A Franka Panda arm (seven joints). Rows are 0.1 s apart.
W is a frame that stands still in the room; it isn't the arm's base.
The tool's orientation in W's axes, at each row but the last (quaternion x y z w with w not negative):
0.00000, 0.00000, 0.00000, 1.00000
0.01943, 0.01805, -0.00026, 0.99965
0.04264, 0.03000, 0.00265, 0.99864
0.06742, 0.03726, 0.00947, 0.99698
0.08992, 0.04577, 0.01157, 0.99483
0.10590, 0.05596, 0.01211, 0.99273
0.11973, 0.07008, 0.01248, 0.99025
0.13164, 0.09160, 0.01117, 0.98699
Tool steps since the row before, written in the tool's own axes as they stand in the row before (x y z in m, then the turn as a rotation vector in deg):
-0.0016, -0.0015, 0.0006, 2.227, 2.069, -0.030
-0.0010, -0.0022, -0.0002, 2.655, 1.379, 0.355
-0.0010, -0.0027, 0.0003, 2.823, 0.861, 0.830
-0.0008, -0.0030, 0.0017, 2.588, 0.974, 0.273
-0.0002, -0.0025, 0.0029, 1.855, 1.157, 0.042
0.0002, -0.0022, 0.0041, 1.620, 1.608, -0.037
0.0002, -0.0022, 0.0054, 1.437, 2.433, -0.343
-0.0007, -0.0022, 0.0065, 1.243, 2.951, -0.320
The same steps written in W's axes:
-0.0016, -0.0015, 0.0006, 2.227, 2.069, -0.030
-0.0010, -0.0022, -0.0002, 2.668, 1.365, 0.312
-0.0010, -0.0027, 0.0001, 2.865, 0.809, 0.730
-0.0006, -0.0032, 0.0013, 2.587, 0.990, 0.212
0.0001, -0.0030, 0.0024, 1.834, 1.188, 0.084
0.0007, -0.0030, 0.0035, 1.586, 1.637, 0.129
0.0010, -0.0034, 0.0046, 1.354, 2.503, 0.056
0.0005, -0.0038, 0.0057, 1.169, 2.988, 0.248

